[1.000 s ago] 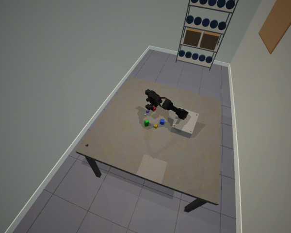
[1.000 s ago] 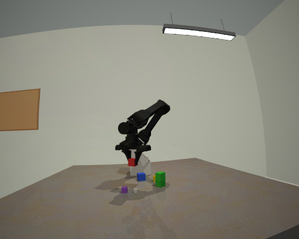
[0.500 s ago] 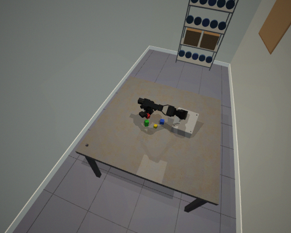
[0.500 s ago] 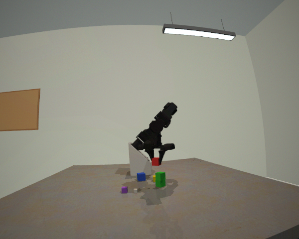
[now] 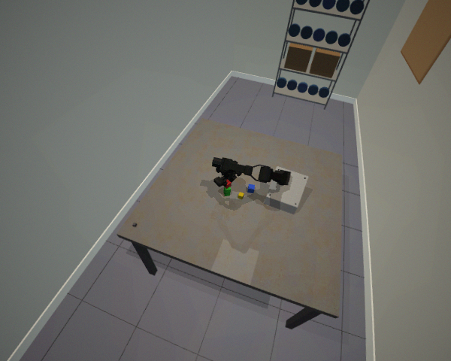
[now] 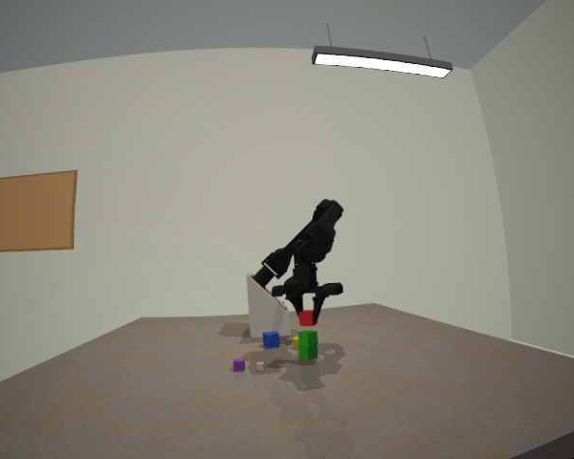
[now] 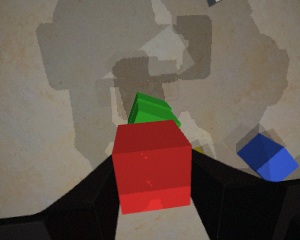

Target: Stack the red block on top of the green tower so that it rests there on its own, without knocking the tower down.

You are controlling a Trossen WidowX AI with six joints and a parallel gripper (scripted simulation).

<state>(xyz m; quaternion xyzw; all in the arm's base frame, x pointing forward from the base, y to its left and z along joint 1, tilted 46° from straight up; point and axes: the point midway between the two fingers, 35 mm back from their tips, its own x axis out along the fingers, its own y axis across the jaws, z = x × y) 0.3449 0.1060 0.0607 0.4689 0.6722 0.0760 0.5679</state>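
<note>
My gripper tip is now 100 mm past the yellow block, 10 mm to the left of it and 90 mm above it. Round my gripper tip: red block (10 mm above); blue block (150 mm behind, 90 mm to the right, 80 mm below); tiny white block (50 mm ahead, 140 mm to the right, 90 mm below).
</note>
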